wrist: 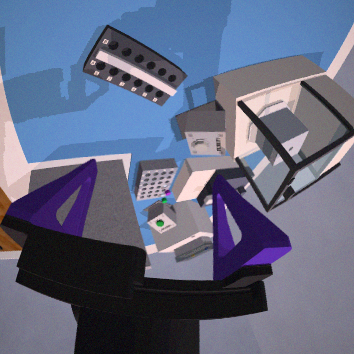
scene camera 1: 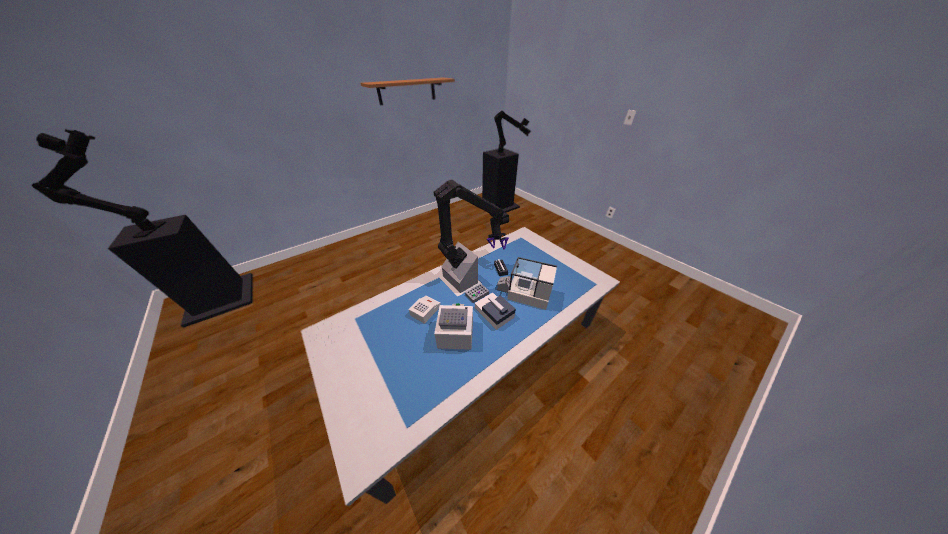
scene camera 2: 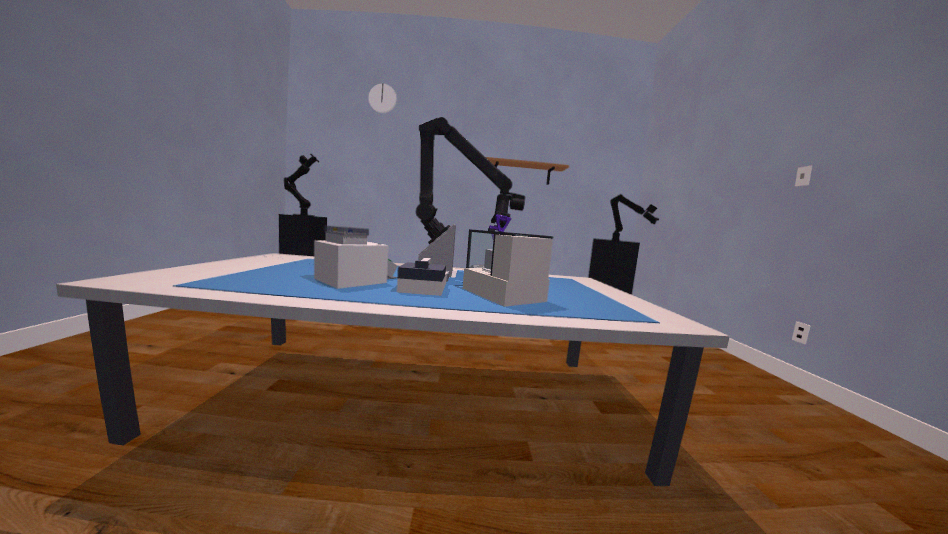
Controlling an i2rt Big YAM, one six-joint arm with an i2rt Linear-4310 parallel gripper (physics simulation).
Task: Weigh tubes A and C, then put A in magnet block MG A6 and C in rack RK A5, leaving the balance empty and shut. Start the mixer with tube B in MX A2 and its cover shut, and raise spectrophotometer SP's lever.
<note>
My gripper (wrist: 155, 171) is open and holds nothing. Also in view: a balance (scene camera 2: 509, 269), a box with green button (wrist: 161, 216) and a mixer block with grid top (scene camera 2: 345, 259).
The balance shows as well in the wrist view (wrist: 281, 116) and in scene camera 1 (scene camera 1: 531, 282). The mixer block with grid top is seen too in the wrist view (wrist: 189, 238) and in scene camera 1 (scene camera 1: 454, 326).
</note>
